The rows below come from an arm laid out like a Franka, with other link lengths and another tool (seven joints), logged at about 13 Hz.
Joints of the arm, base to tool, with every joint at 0 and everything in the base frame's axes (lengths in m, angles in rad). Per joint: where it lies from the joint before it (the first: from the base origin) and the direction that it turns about. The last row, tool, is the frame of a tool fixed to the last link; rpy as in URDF.
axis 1: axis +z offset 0 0 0.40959
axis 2: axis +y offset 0 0 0
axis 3: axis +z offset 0 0 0.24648
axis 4: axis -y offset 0.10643 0 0
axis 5: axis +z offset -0.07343 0 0.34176
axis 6: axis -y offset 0 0 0
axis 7: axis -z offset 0.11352 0 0
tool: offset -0.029 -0.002 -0.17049 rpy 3.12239 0 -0.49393
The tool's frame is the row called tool.
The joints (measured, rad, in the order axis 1, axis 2, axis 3, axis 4, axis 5, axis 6, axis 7), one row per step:
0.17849, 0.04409, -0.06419, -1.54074, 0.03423, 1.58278, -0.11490
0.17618, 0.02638, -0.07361, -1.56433, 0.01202, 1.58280, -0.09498
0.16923, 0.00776, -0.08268, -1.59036, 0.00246, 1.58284, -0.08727
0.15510, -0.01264, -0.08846, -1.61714, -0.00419, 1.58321, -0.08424
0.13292, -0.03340, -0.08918, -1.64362, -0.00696, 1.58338, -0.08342
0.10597, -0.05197, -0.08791, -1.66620, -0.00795, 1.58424, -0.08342
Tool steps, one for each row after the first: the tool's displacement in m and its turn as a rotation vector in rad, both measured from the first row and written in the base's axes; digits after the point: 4 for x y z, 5 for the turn. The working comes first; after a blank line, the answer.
Tool pose at each row, in the base's axes (x y z in m, rotation vector in rad; the steps are taken from these numbers as rounded here):
0.5409, 0.0630, 0.5491, -3.10316, 0.41357, 0.01895
0.5369, 0.0528, 0.5486, 3.09603, -0.46229, -0.02024
0.5325, 0.0422, 0.5475, 3.08068, -0.49719, -0.02855
0.5277, 0.0299, 0.5470, 3.06882, -0.53114, -0.03627
0.5225, 0.0169, 0.5466, 3.06038, -0.56682, -0.04495
0.5178, 0.0030, 0.5467, 3.05309, -0.60584, -0.05062

-0.0040, -0.0102, -0.0005, -0.02197, 0.00394, -0.03132
-0.0084, -0.0208, -0.0016, -0.03105, 0.01069, -0.05480
-0.0132, -0.0331, -0.0021, -0.03647, 0.01658, -0.07747
-0.0184, -0.0461, -0.0025, -0.03775, 0.02254, -0.10094
-0.0231, -0.0600, -0.0024, -0.03712, 0.02628, -0.12642

